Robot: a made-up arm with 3 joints. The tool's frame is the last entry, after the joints. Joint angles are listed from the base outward.
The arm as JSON. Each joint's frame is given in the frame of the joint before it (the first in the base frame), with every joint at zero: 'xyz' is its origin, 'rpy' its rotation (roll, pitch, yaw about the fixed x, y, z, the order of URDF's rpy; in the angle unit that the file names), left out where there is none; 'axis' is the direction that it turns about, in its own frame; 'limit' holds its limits. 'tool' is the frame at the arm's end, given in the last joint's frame.
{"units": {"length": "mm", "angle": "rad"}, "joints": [
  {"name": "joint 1", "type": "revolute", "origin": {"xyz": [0.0, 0.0, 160.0], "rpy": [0.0, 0.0, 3.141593]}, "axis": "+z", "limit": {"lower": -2.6, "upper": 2.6}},
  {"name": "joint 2", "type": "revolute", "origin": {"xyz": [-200.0, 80.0, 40.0], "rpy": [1.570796, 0.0, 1.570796]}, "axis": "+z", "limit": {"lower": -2.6, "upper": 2.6}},
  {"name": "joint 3", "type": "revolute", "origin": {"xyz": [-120.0, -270.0, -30.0], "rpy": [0.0, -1.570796, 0.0]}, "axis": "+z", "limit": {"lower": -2.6, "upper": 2.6}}
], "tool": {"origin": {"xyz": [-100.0, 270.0, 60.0], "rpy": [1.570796, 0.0, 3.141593]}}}
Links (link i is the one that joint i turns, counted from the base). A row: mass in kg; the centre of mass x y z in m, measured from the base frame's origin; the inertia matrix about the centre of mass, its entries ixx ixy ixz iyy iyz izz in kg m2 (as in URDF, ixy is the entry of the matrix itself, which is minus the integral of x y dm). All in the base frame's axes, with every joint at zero. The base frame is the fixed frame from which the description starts. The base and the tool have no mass.
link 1: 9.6; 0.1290 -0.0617 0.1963; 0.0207 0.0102 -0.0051 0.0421 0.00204 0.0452
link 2: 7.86; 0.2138 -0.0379 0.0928; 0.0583 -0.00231 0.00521 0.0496 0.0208 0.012
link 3: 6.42; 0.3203 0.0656 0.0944; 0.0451 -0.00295 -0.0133 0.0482 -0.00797 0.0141
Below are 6 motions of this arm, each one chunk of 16 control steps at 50 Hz.
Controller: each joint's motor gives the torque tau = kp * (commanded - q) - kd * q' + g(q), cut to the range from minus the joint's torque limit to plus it. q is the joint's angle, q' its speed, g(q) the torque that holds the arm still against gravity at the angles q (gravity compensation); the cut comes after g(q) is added. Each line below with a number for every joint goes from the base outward.
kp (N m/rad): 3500 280 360
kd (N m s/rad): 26 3 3.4
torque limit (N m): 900 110 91
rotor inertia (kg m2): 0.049 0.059 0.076
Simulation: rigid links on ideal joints. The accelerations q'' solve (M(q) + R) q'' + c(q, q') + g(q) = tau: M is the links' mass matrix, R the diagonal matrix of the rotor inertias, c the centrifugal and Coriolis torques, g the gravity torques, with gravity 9.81 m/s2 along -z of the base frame. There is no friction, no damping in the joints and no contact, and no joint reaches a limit. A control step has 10 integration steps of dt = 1/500 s. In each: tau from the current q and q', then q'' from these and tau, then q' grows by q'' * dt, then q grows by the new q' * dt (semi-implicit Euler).
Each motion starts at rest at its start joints. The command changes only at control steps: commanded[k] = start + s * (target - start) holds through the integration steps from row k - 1 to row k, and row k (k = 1, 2, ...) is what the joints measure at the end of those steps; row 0 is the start. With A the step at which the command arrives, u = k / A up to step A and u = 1 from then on. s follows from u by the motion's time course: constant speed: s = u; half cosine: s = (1 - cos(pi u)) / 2; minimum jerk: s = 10 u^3 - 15 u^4 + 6 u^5; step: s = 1 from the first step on.
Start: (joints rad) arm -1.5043 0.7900 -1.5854
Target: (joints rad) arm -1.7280 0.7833 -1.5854
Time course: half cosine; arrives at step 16
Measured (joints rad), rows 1 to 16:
1: -1.5058 0.7893 -1.5854
2: -1.5116 0.7869 -1.5854
3: -1.5228 0.7828 -1.5850
4: -1.5380 0.7787 -1.5842
5: -1.5557 0.7759 -1.5831
6: -1.5754 0.7749 -1.5820
7: -1.5968 0.7755 -1.5814
8: -1.6193 0.7777 -1.5815
9: -1.6417 0.7813 -1.5825
10: -1.6630 0.7859 -1.5842
11: -1.6825 0.7908 -1.5862
12: -1.6996 0.7955 -1.5881
13: -1.7134 0.7993 -1.5897
14: -1.7234 0.8019 -1.5906
15: -1.7293 0.8030 -1.5909
16: -1.7307 0.8026 -1.5905

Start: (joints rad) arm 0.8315 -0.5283 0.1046
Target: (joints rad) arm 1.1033 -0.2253 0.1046
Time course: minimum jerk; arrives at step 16
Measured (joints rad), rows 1 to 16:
1: 0.8318 -0.5281 0.1045
2: 0.8339 -0.5267 0.1040
3: 0.8410 -0.5218 0.1025
4: 0.8556 -0.5111 0.1001
5: 0.8785 -0.4931 0.0977
6: 0.9079 -0.4678 0.0968
7: 0.9410 -0.4358 0.0980
8: 0.9748 -0.3985 0.1013
9: 1.0075 -0.3576 0.1055
10: 1.0373 -0.3157 0.1094
11: 1.0629 -0.2759 0.1122
12: 1.0828 -0.2419 0.1135
13: 1.0962 -0.2168 0.1136
14: 1.1029 -0.2023 0.1128
15: 1.1045 -0.1982 0.1115
16: 1.1030 -0.2023 0.1098

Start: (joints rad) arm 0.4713 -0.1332 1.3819
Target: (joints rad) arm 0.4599 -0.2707 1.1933
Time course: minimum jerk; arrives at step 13
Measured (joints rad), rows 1 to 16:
1: 0.4713 -0.1332 1.3818
2: 0.4711 -0.1335 1.3806
3: 0.4705 -0.1344 1.3764
4: 0.4693 -0.1367 1.3665
5: 0.4673 -0.1413 1.3488
6: 0.4646 -0.1495 1.3227
7: 0.4617 -0.1622 1.2902
8: 0.4590 -0.1804 1.2548
9: 0.4571 -0.2042 1.2215
10: 0.4566 -0.2328 1.1947
11: 0.4575 -0.2642 1.1773
12: 0.4596 -0.2954 1.1701
13: 0.4623 -0.3228 1.1715
14: 0.4650 -0.3431 1.1778
15: 0.4669 -0.3543 1.1850
16: 0.4676 -0.3554 1.1900

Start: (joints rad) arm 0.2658 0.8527 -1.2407
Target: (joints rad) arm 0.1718 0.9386 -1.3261
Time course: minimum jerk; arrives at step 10
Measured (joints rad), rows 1 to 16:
1: 0.2653 0.8524 -1.2408
2: 0.2617 0.8509 -1.2416
3: 0.2523 0.8482 -1.2446
4: 0.2370 0.8469 -1.2515
5: 0.2188 0.8518 -1.2635
6: 0.2006 0.8663 -1.2807
7: 0.1851 0.8908 -1.3014
8: 0.1740 0.9228 -1.3228
9: 0.1682 0.9574 -1.3413
10: 0.1672 0.9879 -1.3540
11: 0.1682 1.0080 -1.3587
12: 0.1688 1.0136 -1.3558
13: 0.1688 1.0044 -1.3476
14: 0.1693 0.9836 -1.3373
15: 0.1708 0.9562 -1.3275
16: 0.1726 0.9279 -1.3194

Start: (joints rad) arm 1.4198 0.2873 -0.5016
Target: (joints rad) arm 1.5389 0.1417 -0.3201
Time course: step
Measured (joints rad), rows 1 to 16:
1: 1.4993 0.3318 -0.4501
2: 1.5683 0.3176 -0.3562
3: 1.5583 0.1999 -0.2724
4: 1.5337 0.0733 -0.2234
5: 1.5339 0.0001 -0.2194
6: 1.5483 -0.0185 -0.2563
7: 1.5554 -0.0026 -0.3152
8: 1.5498 0.0343 -0.3698
9: 1.5417 0.0877 -0.3978
10: 1.5381 0.1487 -0.3917
11: 1.5362 0.2004 -0.3595
12: 1.5330 0.2300 -0.3175
13: 1.5302 0.2361 -0.2818
14: 1.5306 0.2237 -0.2639
15: 1.5338 0.1983 -0.2677
16: 1.5378 0.1651 -0.2888

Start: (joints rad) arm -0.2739 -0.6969 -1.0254
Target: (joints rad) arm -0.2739 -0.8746 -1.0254
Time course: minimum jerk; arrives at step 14
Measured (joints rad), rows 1 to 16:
1: -0.2739 -0.6970 -1.0254
2: -0.2740 -0.6976 -1.0256
3: -0.2741 -0.7001 -1.0261
4: -0.2743 -0.7060 -1.0271
5: -0.2744 -0.7172 -1.0286
6: -0.2744 -0.7350 -1.0301
7: -0.2741 -0.7594 -1.0312
8: -0.2738 -0.7895 -1.0314
9: -0.2735 -0.8227 -1.0302
10: -0.2733 -0.8557 -1.0276
11: -0.2733 -0.8847 -1.0239
12: -0.2735 -0.9061 -1.0197
13: -0.2738 -0.9176 -1.0161
14: -0.2740 -0.9183 -1.0140
15: -0.2740 -0.9096 -1.0143
16: -0.2740 -0.8947 -1.0171

